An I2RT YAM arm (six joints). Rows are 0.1 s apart.
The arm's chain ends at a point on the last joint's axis. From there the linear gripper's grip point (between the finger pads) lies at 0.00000 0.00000 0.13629 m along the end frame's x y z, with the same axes.
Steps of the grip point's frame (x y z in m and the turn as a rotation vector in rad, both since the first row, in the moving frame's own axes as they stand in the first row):
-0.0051 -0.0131 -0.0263 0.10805 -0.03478 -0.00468
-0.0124 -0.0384 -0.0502 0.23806 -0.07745 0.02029
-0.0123 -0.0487 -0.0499 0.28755 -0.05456 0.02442
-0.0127 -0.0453 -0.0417 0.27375 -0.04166 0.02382
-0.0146 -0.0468 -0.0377 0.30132 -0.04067 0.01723
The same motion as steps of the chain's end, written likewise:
-0.0003 0.0016 -0.0254 0.10805 -0.03478 -0.00468
-0.0023 -0.0062 -0.0460 0.23806 -0.07745 0.02029
-0.0054 -0.0100 -0.0441 0.28755 -0.05456 0.02442
-0.0075 -0.0084 -0.0365 0.27375 -0.04166 0.02382
-0.0095 -0.0063 -0.0314 0.30132 -0.04067 0.01723

